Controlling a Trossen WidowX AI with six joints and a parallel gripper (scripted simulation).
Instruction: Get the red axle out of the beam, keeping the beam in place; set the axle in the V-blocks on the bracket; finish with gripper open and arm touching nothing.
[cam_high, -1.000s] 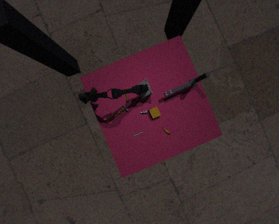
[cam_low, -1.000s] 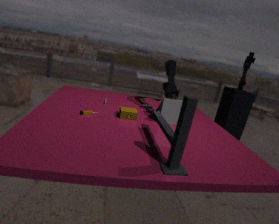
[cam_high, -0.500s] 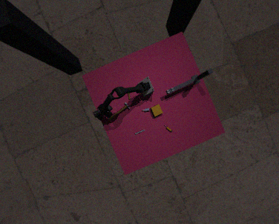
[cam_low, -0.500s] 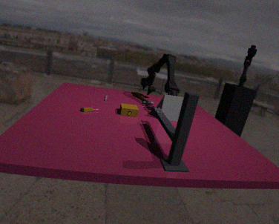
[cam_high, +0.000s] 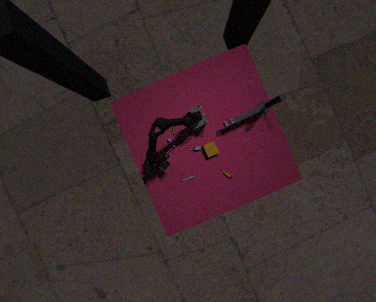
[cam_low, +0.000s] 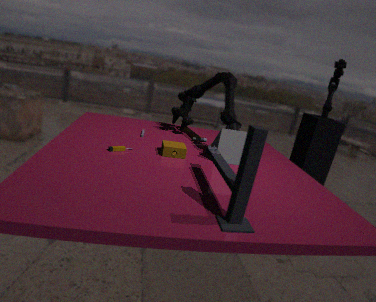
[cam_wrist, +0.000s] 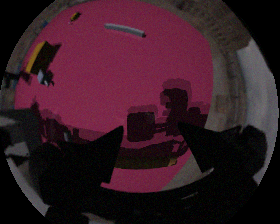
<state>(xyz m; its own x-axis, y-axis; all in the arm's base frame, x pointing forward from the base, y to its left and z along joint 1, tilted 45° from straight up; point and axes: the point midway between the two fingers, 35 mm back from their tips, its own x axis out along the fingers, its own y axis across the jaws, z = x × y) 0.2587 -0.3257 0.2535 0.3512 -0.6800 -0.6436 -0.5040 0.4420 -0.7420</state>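
My gripper tip is now 31 cm to the right of the upright peg, 3 cm past it and 2 cm above it. Round my gripper tip: black tool (50 cm to the left, 26 cm ahead, 2 cm below); yellow block (43 cm to the left, 2 cm ahead, 1 cm below).
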